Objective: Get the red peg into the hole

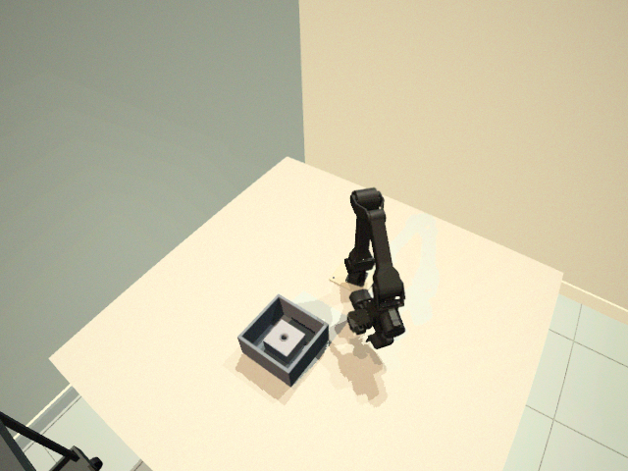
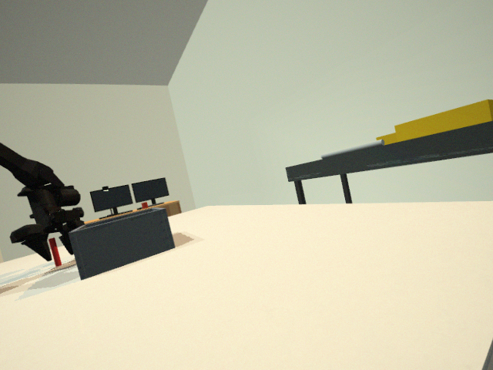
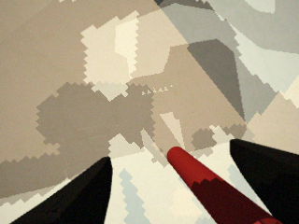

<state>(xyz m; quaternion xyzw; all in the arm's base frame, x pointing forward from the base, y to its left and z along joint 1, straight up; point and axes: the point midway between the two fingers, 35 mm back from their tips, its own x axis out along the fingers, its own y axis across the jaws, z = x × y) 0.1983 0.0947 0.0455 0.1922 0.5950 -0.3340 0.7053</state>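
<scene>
My gripper tip is now 1 cm past the red peg and 2 cm below it. The rest, counted from my gripper tip: grey box 13 cm ahead, 20 cm to the right, 1 cm above; then light grey plate 13 cm ahead, 20 cm to the right, 3 cm above.
</scene>
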